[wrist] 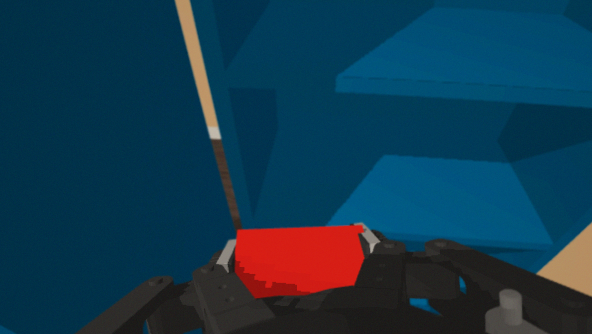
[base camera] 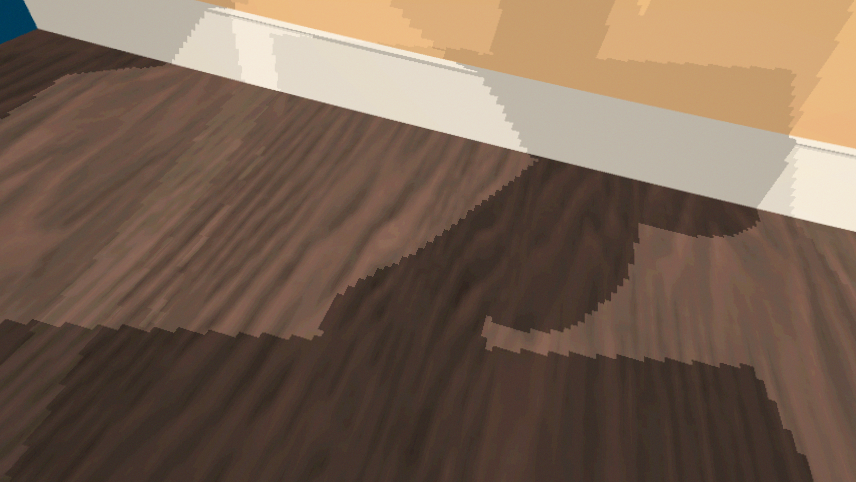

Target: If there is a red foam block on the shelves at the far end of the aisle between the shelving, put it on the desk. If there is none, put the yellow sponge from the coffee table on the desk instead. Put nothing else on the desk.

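Frame: origin at the arm's base, x right, y ahead, z up, level; metres.
Seen in the pictures: gripper, fingertip midpoint: [wrist: 298, 248].
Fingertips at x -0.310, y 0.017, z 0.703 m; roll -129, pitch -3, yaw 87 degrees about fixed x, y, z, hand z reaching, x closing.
Observation:
A point is followed by its place in that frame.
A red foam block [wrist: 300, 257] @(x -0.291, y 0.015, z 0.727 m) is held between the two fingers of my gripper [wrist: 298, 248] @(x -0.310, y 0.017, z 0.703 m) at the bottom middle of the wrist view. Its lower part is hidden by the gripper. Blue shelves show behind it: an upper shelf board [wrist: 465, 50] @(x -0.776, y 0.445, z 0.594 m) and a lower shelf board [wrist: 440, 195] @(x -0.759, y 0.529, z 0.137 m), both apart from the block. The desk, the coffee table and the yellow sponge do not show in either view. The gripper does not show in the base camera view.
A large dark blue panel [wrist: 100, 150] @(x -0.516, y -0.184, z 0.630 m) fills the left of the wrist view, with a narrow gap beside it. In the base camera view, a tan wall [base camera: 688, 89] @(x 0.294, y 0.579, z -0.282 m) with a pale baseboard [base camera: 389, 77] @(x -0.028, y 0.655, z -0.339 m) crosses beyond the brown wood floor [base camera: 179, 209] @(x -0.220, y 0.453, z -0.397 m). A blue corner [base camera: 14, 20] @(x -0.534, y 0.770, z -0.378 m) shows at top left.

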